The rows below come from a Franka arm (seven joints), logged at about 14 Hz.
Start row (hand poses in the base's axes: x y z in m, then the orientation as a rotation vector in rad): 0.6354, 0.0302, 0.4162, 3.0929, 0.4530, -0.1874
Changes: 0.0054, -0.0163, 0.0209, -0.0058, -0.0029, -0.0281; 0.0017, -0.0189, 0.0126, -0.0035, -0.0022, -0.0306; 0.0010, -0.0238, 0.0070, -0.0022, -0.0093, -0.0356; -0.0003, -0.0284, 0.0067, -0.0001, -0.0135, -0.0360; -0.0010, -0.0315, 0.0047, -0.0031, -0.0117, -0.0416; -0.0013, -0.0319, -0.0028, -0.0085, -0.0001, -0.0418; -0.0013, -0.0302, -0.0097, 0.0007, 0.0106, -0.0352; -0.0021, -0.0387, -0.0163, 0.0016, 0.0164, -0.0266; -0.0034, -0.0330, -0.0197, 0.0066, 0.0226, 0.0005; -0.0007, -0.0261, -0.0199, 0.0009, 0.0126, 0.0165; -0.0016, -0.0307, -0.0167, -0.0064, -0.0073, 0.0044; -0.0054, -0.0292, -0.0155, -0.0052, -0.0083, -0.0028; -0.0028, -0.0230, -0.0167, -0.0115, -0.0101, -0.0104; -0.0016, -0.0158, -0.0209, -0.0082, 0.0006, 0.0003; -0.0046, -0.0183, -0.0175, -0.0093, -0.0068, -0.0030; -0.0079, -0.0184, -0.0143, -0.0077, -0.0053, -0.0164; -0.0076, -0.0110, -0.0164, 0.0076, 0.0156, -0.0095; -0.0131, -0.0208, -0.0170, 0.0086, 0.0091, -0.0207; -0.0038, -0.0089, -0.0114, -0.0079, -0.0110, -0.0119
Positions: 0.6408, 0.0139, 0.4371, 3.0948, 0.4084, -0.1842; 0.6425, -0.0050, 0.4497, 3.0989, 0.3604, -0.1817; 0.6435, -0.0288, 0.4567, 3.1044, 0.3047, -0.1681; 0.6432, -0.0572, 0.4634, 3.1110, 0.2486, -0.1477; 0.6422, -0.0887, 0.4681, 3.1143, 0.1833, -0.1303; 0.6409, -0.1206, 0.4653, 3.1107, 0.1174, -0.1312; 0.6396, -0.1508, 0.4556, 3.1141, 0.0629, -0.1485; 0.6375, -0.1895, 0.4393, 3.1165, 0.0219, -0.1746; 0.6341, -0.2225, 0.4196, 3.1210, 0.0237, -0.2102; 0.6334, -0.2486, 0.3997, 3.1192, 0.0497, -0.2297; 0.6318, -0.2793, 0.3830, 3.1131, 0.0556, -0.2180; 0.6264, -0.3085, 0.3675, 3.1089, 0.0505, -0.2049; 0.6236, -0.3315, 0.3508, 3.0992, 0.0328, -0.1890; 0.6220, -0.3473, 0.3299, 3.0910, 0.0324, -0.1896; 0.6174, -0.3656, 0.3124, 3.0825, 0.0266, -0.1788; 0.6095, -0.3840, 0.2981, 3.0763, 0.0004, -0.1710; 0.6019, -0.3950, 0.2817, 3.0829, -0.0129, -0.1959; 0.5888, -0.4158, 0.2647, 3.0915, -0.0437, -0.2115; 0.5850, -0.4247, 0.2533, 3.0854, -0.0632, -0.1943
